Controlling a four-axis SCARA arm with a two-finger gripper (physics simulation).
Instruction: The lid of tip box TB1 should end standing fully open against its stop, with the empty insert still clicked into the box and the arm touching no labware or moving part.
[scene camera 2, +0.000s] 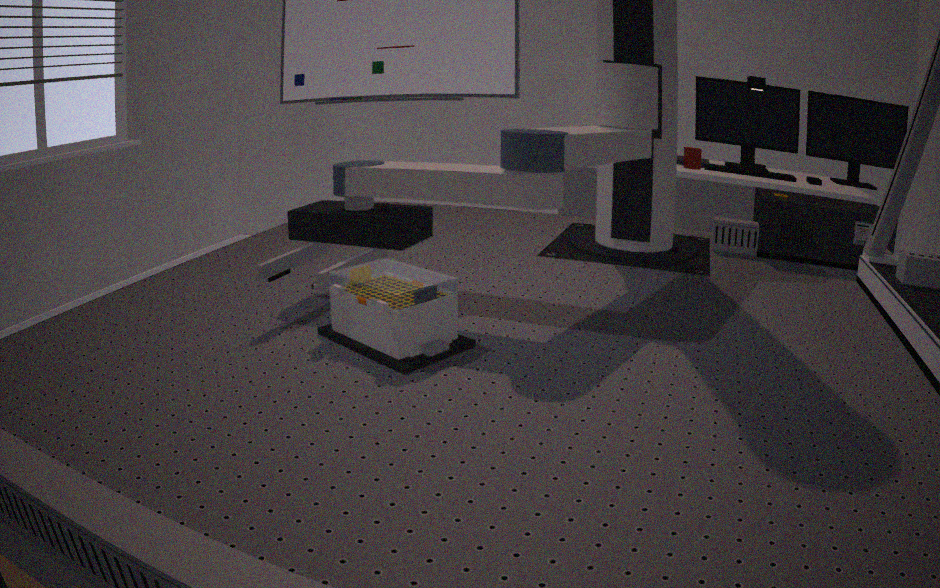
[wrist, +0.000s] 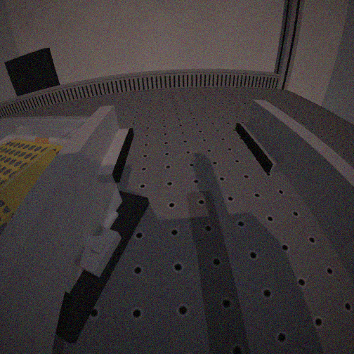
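Seen in the pictures: gripper, fingertip midpoint: (scene camera 2: 288, 277); arm's base, link origin: (scene camera 2: 633, 252).
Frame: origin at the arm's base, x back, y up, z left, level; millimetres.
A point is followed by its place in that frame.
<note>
Tip box TB1 (scene camera 2: 360, 324) @(x -612, y 42, z -222 mm) is a pale box in a black base holder (scene camera 2: 396, 364) @(x -647, y 20, z -162 mm) (wrist: 131, 212). Its clear lid (scene camera 2: 388, 265) @(x -541, y 90, z -222 mm) (wrist: 47, 124) lies down over the box and looks closed. The yellow, perforated insert (scene camera 2: 395, 291) @(x -569, y 70, z -199 mm) (wrist: 20, 159) shows inside, level as far as I can tell; whether it is clicked in cannot be seen. My gripper (scene camera 2: 299, 279) @(x -600, y 81, z -326 mm) (wrist: 184, 115) is shut to its narrow stance, with a wide gap between its pads and nothing in it. It is at the far left side of the box. One finger overlaps the box in the wrist view; contact cannot be told.
The arm's column (scene camera 2: 634, 208) @(x -77, y 97, z 5 mm) stands behind and to the right of the box on a dark plate (scene camera 2: 564, 244) @(x -48, y 13, z -124 mm). The black gripper body (scene camera 2: 360, 225) @(x -484, y 121, z -291 mm) hangs above and behind the box. The perforated deck (scene camera 2: 485, 485) @(x -813, y 13, z -10 mm) (wrist: 177, 250) surrounds it. A slanted frame post (scene camera 2: 908, 149) @(x -95, y 268, z 511 mm) stands at the right.
</note>
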